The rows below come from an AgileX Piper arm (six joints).
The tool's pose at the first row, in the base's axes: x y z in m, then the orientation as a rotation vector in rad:
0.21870, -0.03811, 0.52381, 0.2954, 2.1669, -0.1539
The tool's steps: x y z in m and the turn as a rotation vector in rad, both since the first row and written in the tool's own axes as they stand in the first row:
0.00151, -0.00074, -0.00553, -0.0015, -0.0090, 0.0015
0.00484, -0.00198, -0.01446, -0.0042, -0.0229, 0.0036
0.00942, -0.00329, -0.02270, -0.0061, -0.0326, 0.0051
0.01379, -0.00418, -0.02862, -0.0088, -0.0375, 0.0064
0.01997, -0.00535, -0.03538, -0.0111, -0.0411, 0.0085
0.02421, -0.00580, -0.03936, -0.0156, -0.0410, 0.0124
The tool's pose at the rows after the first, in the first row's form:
0.21331, -0.03738, 0.52575, 0.2949, 2.1578, -0.1525
0.20409, -0.03610, 0.52816, 0.2938, 2.1437, -0.1500
0.19470, -0.03485, 0.52914, 0.2930, 2.1338, -0.1482
0.18738, -0.03374, 0.52897, 0.2922, 2.1288, -0.1452
0.17831, -0.03244, 0.52779, 0.2927, 2.1249, -0.1419
0.17271, -0.03135, 0.52661, 0.2943, 2.1244, -0.1349

